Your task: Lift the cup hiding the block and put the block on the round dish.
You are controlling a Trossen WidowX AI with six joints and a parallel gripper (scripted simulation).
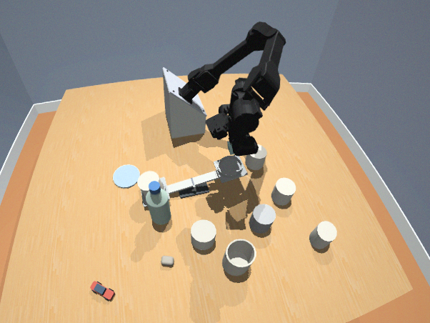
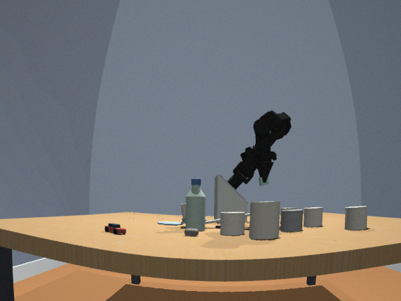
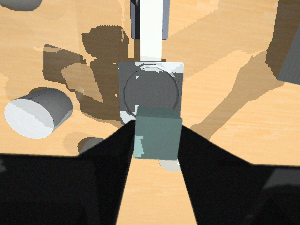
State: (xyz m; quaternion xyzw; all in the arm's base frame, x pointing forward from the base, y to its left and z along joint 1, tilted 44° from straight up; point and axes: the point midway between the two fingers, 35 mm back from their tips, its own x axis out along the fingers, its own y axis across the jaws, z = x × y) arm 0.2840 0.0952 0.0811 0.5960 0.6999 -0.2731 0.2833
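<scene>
Right now my gripper tip is 5 cm past the round light-blue dish, 36 cm to the left of it and 16 cm above it. Round my gripper tip: teal block 1 cm above; then green bottle 12 cm ahead, 23 cm to the right, 5 cm below; then balance 2 cm ahead, 12 cm to the right, 13 cm below.
</scene>
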